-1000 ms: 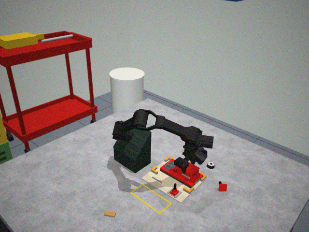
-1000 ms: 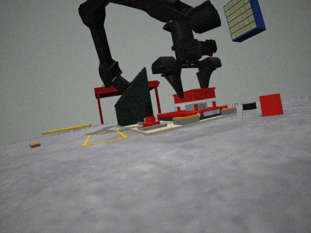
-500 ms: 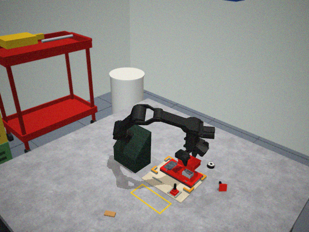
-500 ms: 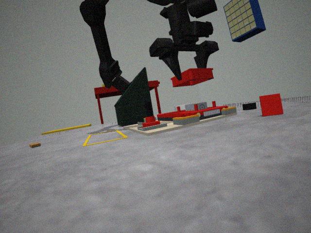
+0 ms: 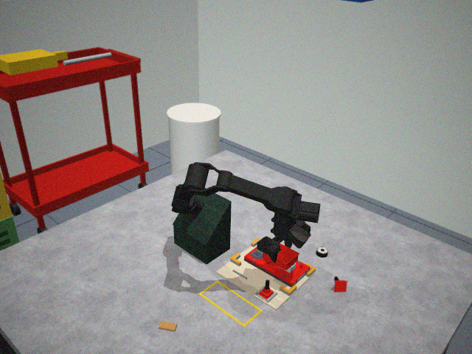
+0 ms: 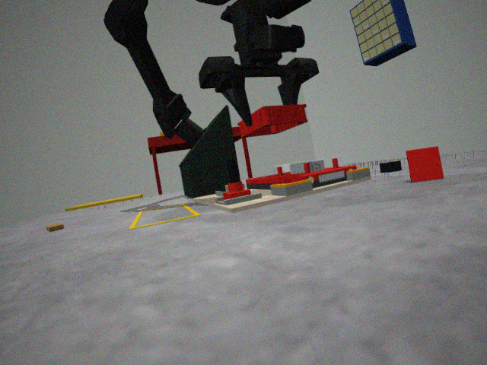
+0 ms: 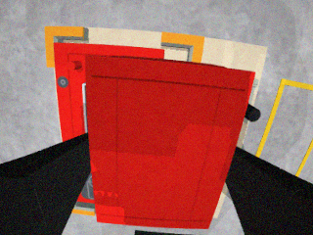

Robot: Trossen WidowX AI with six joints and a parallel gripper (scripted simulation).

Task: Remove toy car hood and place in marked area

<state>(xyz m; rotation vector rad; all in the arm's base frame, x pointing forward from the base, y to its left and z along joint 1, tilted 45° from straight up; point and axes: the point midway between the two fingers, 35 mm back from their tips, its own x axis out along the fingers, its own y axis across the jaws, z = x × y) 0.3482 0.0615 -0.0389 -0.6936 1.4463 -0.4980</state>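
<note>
My gripper tip is now 50 mm past the baseplate, 20 mm to the right of it and 100 mm above it. Also, from my gripper tip: red hood: 10 mm above; black-and-white wheel: 10 mm ahead, 220 mm to the left, 100 mm below.
</note>
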